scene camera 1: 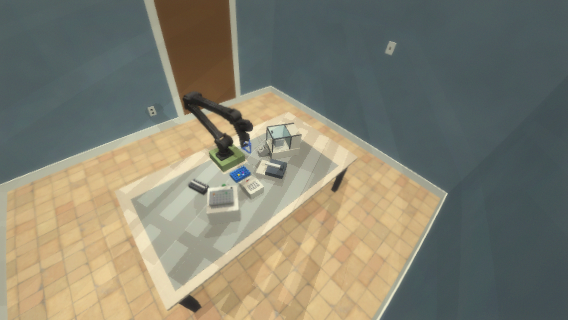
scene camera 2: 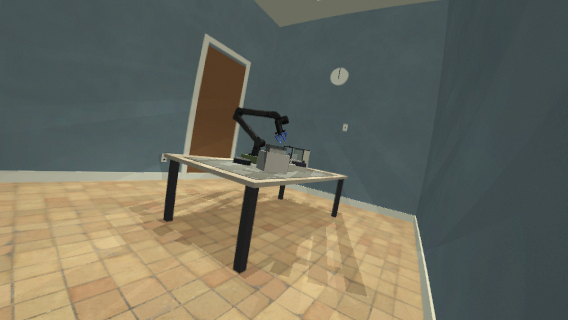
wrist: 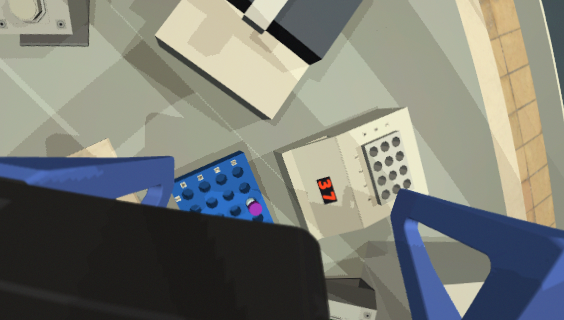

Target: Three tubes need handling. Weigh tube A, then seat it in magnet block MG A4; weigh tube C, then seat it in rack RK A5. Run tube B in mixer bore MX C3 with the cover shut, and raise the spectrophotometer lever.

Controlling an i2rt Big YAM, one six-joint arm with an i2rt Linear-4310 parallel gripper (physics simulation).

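Frame: origin at the arm's base, x ahead, y left, z up, level; metres.
Seen in the pictures: gripper, fingertip midpoint: (scene camera 1: 249, 149) (scene camera 2: 282, 141) (wrist: 286, 187); arm's base, origin of the base link: (scene camera 1: 224, 154) (scene camera 2: 255, 155).
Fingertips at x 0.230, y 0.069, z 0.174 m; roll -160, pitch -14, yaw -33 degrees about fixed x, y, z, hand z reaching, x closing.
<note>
Pixels of each thing's top centre, then the offset from my fingertips to it. "spot": a spot on its surface instead.
- purple-capped tube, middle of its top: (wrist: 255, 209) 0.185 m down, 0.004 m back, 0.065 m right
- glass-walled balance, middle of its top: (scene camera 1: 278, 130) (scene camera 2: 293, 146) 0.017 m down, 0.047 m back, 0.323 m left
- pale lever, surface spot: (wrist: 240, 65) (scene camera 1: 261, 167) spot: 0.195 m down, 0.045 m ahead, 0.071 m left
- white box with a grey bored block, middle of its top: (scene camera 1: 221, 187) (scene camera 2: 273, 145) 0.050 m down, 0.106 m ahead, 0.302 m right
- cream block unit, middle of its top: (wrist: 370, 178) (scene camera 1: 251, 182) 0.170 m down, 0.118 m ahead, 0.090 m right
- long black holder, middle of its top: (scene camera 1: 198, 184) (scene camera 2: 242, 158) 0.192 m down, 0.124 m back, 0.360 m right
- small grey device, surface spot: (wrist: 40, 22) (scene camera 1: 259, 150) spot: 0.186 m down, 0.106 m back, 0.179 m left
My gripper (scene camera 1: 247, 147) (scene camera 2: 281, 137) (wrist: 286, 187) is open and empty, high above the table near the arm's base. In the wrist view a blue rack (scene camera 1: 240, 174) (wrist: 220, 187) lies between the fingers, partly hidden by the black gripper body. A purple-capped tube (wrist: 255, 207) stands in it; its letter cannot be read. A glass-walled balance (scene camera 1: 287, 151) stands at the back right. A cream device with a dark section and a pale lever (scene camera 1: 265, 168) (wrist: 240, 65) stands between balance and rack. A white box with a grey bored block (scene camera 1: 222, 198) (scene camera 2: 274, 162) stands left of the rack.
A cream block unit (scene camera 1: 251, 187) (wrist: 325, 165) with bores and a red "37" display stands beside the rack. A long black holder (scene camera 1: 198, 186) lies farther left. A small grey device (scene camera 1: 262, 149) (wrist: 40, 22) stands beside the balance. The arm's green base (scene camera 1: 227, 159) is behind the rack.
</note>
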